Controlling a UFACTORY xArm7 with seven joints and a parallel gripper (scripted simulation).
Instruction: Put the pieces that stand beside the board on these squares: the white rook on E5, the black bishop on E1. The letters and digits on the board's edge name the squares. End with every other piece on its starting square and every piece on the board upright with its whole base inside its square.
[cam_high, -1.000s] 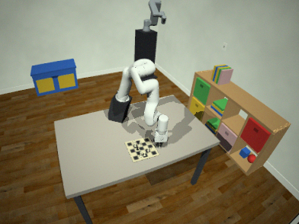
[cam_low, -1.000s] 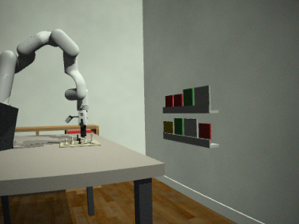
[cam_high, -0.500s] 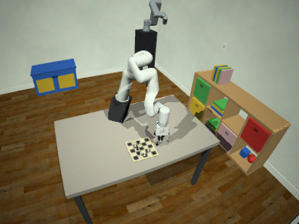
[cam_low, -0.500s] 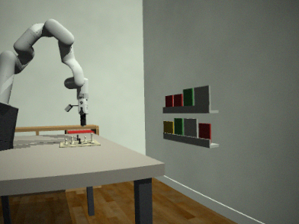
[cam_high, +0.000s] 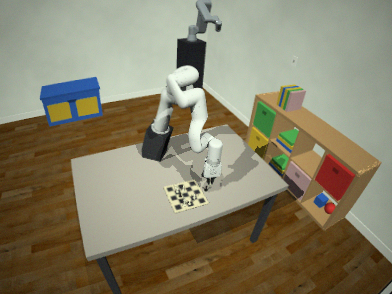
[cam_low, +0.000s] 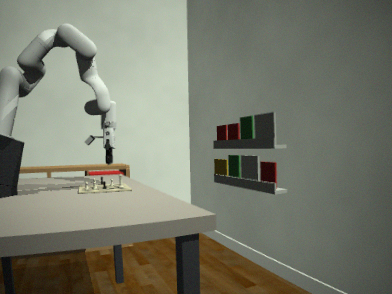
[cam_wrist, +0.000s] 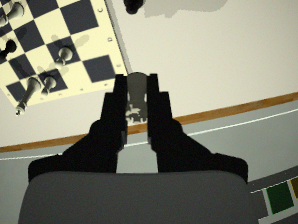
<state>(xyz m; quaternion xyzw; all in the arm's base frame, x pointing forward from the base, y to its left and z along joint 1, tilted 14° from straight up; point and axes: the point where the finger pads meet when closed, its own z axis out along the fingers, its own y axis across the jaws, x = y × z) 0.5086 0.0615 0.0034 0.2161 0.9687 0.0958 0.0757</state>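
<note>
Now: the black bishop 11 cm below my hand, 4 cm behind it and 1 cm to the left of it. Also, from my hand: white rook: 1 cm below; then chessboard: 13 cm to the right, 12 cm below, 7 cm behind; then black pawn: 16 cm to the right, 11 cm below, 7 cm behind.
</note>
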